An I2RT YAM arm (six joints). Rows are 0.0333 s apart.
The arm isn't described. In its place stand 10 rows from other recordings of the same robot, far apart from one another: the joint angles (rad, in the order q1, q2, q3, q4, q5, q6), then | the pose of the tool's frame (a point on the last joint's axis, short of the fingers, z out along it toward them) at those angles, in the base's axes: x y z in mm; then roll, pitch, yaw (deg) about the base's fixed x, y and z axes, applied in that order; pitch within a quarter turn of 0, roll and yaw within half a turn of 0.
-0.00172 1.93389 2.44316 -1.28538 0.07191 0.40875 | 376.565, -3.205, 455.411, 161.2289, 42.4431, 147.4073
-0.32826 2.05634 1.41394 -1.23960 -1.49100 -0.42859 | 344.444, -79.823, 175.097, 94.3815, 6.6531, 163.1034
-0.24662 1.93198 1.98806 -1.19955 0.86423 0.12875 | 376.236, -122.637, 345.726, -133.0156, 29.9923, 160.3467
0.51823 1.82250 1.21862 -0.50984 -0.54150 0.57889 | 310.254, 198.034, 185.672, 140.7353, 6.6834, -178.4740
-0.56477 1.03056 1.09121 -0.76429 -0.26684 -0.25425 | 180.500, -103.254, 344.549, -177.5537, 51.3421, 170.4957
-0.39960 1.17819 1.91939 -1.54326 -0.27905 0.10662 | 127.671, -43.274, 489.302, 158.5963, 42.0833, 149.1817
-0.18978 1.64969 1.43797 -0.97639 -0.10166 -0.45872 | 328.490, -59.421, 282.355, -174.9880, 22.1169, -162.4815
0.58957 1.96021 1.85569 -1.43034 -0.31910 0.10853 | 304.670, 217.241, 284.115, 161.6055, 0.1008, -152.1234
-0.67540 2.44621 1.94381 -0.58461 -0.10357 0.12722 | 405.960, -320.491, 120.398, 170.3449, 26.7285, 133.1796
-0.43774 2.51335 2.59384 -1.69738 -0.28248 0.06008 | 428.070, -189.390, 240.090, 163.9953, -3.5955, 151.6071
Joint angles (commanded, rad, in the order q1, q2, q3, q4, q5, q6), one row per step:
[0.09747 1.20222 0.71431 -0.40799 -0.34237 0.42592]
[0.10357 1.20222 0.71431 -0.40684 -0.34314 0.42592]
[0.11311 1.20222 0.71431 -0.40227 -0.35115 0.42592]
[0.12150 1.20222 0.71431 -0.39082 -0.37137 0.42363]
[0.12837 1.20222 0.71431 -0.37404 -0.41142 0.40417]
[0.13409 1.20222 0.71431 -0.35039 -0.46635 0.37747]
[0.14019 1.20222 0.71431 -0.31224 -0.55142 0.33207]
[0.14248 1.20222 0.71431 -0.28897 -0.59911 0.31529]
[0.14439 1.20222 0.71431 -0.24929 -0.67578 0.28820]
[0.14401 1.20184 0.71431 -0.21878 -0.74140 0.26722]
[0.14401 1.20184 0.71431 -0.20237 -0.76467 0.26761]
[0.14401 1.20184 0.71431 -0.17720 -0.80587 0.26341]
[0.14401 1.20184 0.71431 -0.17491 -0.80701 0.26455]
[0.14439 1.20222 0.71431 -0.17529 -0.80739 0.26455]
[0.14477 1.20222 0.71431 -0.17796 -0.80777 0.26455]
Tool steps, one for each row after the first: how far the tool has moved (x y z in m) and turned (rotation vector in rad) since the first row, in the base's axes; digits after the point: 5 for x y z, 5 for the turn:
[-0.00013 0.00146 0.00008 0.00071 -0.00108 0.00658]
[-0.00020 0.00400 0.00047 0.00740 -0.00497 0.02115]
[0.00017 0.00673 0.00144 0.02297 -0.01555 0.04401]
[0.00072 0.00977 0.00302 0.04475 -0.03714 0.09052]
[0.00155 0.01305 0.00530 0.07412 -0.06852 0.15080]
[0.00279 0.01737 0.00911 0.11616 -0.12318 0.24453]
[0.00352 0.01948 0.01147 0.14367 -0.15265 0.29037]
[0.00470 0.02234 0.01554 0.18634 -0.20378 0.36322]
[0.00530 0.02412 0.01895 0.22261 -0.24455 0.42256]
[0.00583 0.02481 0.02057 0.23904 -0.26002 0.43970]
[0.00643 0.02594 0.02316 0.26522 -0.28640 0.47315]
[0.00654 0.02599 0.02336 0.26648 -0.28795 0.47354]
[0.00653 0.02609 0.02325 0.26688 -0.28713 0.47408]
[0.00634 0.02617 0.02305 0.26745 -0.28440 0.47438]

